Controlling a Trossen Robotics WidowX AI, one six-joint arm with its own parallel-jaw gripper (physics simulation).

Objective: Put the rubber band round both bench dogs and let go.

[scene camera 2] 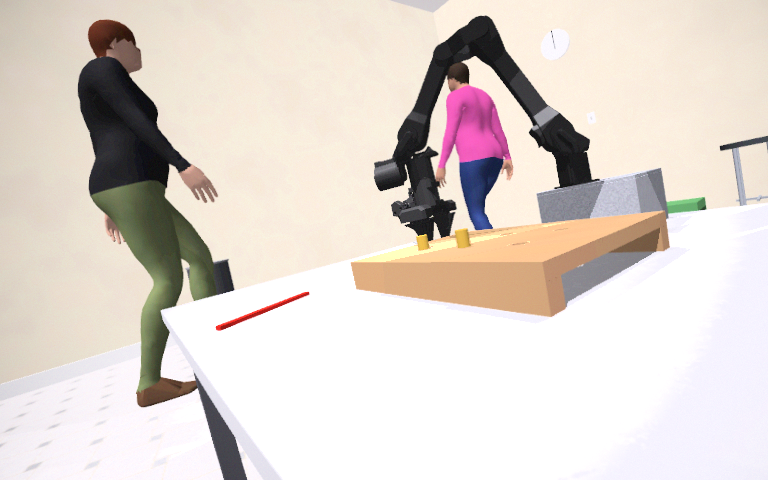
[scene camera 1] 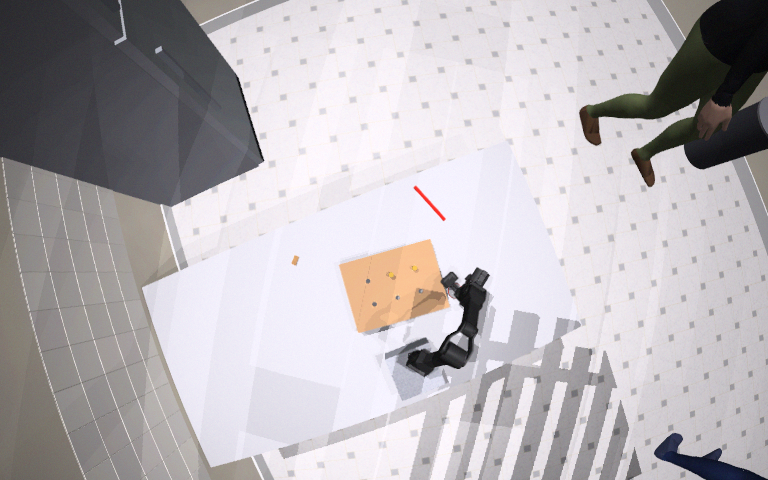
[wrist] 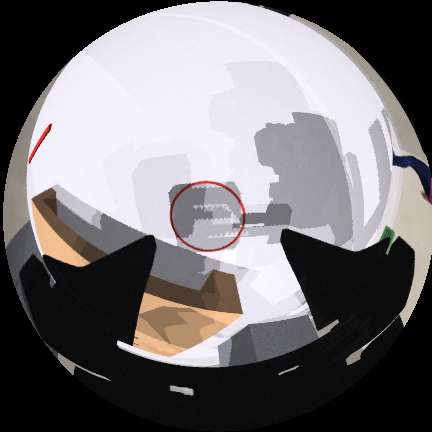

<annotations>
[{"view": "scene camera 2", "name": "gripper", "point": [438, 247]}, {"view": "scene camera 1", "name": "wooden board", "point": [382, 289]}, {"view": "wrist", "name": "gripper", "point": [218, 239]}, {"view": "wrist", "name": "wooden board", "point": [172, 318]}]
</annotations>
